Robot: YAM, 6 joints.
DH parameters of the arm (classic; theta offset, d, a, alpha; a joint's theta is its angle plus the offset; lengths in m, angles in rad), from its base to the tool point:
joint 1: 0 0.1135 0.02 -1.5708
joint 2: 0 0 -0.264 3.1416
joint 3: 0.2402 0 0.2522 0
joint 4: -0.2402 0 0.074 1.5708
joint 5: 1.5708 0 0 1.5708
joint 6: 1.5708 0.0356 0 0
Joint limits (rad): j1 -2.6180..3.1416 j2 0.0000..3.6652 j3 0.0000..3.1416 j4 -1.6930..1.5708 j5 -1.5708..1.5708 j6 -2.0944..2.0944
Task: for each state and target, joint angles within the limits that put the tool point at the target. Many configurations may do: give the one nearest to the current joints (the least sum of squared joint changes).
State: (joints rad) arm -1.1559 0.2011 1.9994 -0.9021 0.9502 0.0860
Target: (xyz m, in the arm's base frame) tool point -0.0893 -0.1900 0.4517
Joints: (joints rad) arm -1.8713 1.1678 1.5227 -0.8632 0.9552 0.0860
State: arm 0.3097 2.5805 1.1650 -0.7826 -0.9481 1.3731
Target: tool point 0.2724 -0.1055 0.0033
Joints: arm -0.4655 2.3627 1.1090 -0.8711 -0.9053 1.3731
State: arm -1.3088 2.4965 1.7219 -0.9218 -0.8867 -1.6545
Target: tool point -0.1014 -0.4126 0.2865
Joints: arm -1.8767 2.0119 1.8594 -0.9905 -0.8858 -1.6545
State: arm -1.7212 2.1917 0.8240 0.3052 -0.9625 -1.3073
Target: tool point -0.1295 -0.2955 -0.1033
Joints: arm -2.0685 2.6483 1.0087 0.3398 -0.8739 -1.3073
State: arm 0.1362 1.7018 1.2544 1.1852 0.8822 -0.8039
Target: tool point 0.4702 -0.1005 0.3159
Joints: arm -0.1567 2.1038 1.5635 1.0680 0.8140 -0.8039
